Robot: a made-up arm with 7 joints.
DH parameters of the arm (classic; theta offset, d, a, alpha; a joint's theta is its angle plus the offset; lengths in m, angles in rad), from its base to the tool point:
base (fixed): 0 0.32 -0.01 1.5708
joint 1: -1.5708 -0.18 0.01 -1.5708
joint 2: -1.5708 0 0 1.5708
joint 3: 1.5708 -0.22 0 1.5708
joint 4: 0 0 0.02 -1.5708
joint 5: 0 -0.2 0.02 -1.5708
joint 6: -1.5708 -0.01 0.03 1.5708
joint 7: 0 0 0.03 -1.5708
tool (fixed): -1.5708 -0.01 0 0
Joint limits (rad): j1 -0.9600..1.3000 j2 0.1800..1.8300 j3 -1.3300..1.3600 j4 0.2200..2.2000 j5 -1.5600..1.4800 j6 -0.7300..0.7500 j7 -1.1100..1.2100
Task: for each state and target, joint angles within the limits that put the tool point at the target. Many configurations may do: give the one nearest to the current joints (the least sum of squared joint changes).
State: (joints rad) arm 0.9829 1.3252 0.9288 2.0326 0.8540 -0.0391 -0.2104
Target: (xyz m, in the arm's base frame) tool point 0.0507 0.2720 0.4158
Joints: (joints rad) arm 0.4598 1.7599 0.6051 2.0426 0.7684 -0.0905 -0.5376
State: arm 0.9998 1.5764 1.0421 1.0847 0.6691 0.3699 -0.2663
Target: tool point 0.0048 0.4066 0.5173
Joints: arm 0.5822 1.7899 0.7619 0.8934 0.5761 0.4877 -0.4029
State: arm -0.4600 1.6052 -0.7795 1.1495 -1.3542 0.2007 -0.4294
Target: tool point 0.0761 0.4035 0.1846
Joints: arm -0.1787 1.5546 -0.5222 1.5423 -1.2906 0.1648 -0.3717
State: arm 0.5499 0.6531 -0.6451 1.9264 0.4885 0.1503 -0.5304
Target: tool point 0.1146 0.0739 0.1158
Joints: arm 0.2632 0.1962 -0.9726 1.4005 0.3464 0.0169 -0.6669
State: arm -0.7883 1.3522 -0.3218 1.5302 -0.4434 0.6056 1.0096
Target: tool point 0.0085 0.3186 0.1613
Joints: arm -0.8815 1.4855 -0.3627 1.6261 -0.4519 0.5296 0.9696
